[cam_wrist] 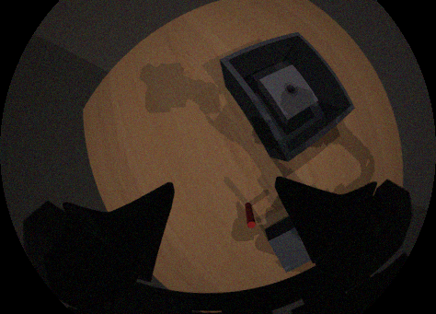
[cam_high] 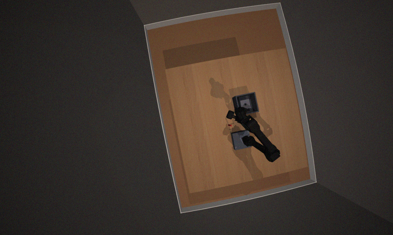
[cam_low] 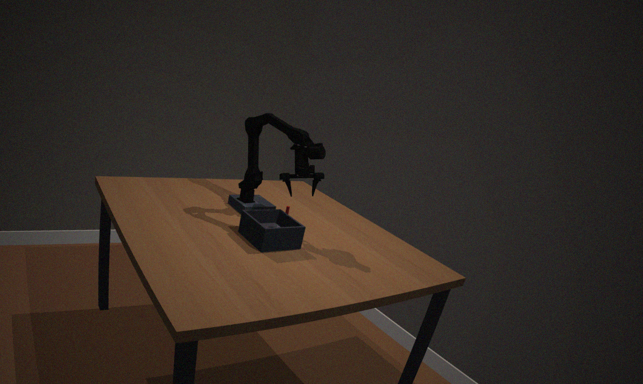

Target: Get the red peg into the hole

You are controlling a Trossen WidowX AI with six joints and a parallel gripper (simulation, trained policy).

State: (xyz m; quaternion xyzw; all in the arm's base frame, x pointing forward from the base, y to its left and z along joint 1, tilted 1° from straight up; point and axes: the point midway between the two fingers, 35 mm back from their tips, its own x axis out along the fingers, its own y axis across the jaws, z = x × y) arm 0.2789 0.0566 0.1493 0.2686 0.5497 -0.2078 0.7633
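Right now my gripper tip is 13 cm above the red peg, 10 cm past it and 3 cm to the right of it. Also, from my gripper tip: light plate: 18 cm to the right, 12 cm below, 3 cm ahead; then dark box: 18 cm to the right, 14 cm below, 3 cm ahead.
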